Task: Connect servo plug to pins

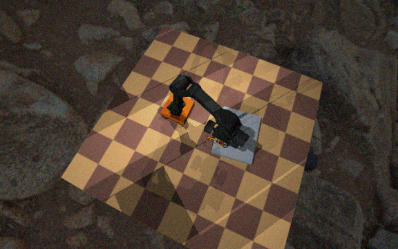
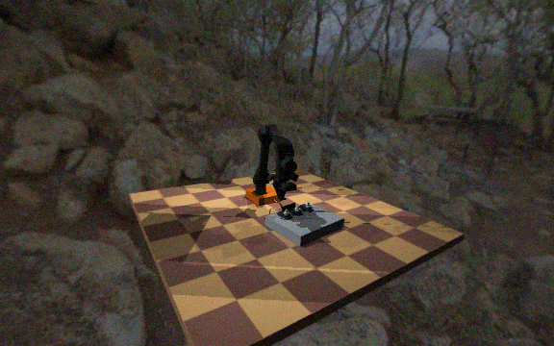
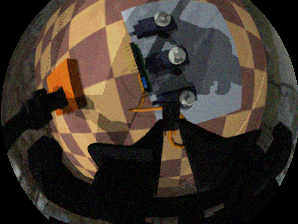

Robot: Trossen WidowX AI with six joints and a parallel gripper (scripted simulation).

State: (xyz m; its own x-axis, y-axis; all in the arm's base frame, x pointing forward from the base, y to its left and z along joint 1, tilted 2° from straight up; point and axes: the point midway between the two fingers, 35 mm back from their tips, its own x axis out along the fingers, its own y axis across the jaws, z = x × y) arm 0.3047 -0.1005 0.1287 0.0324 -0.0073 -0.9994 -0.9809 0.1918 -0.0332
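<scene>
The dark servo lies 2 cm ahead of my gripper tip, 8 cm to the left of it and 8 cm below it. Also, from my gripper tip: grey printed holder: 13 cm ahead, 8 cm to the left, 10 cm below.
</scene>
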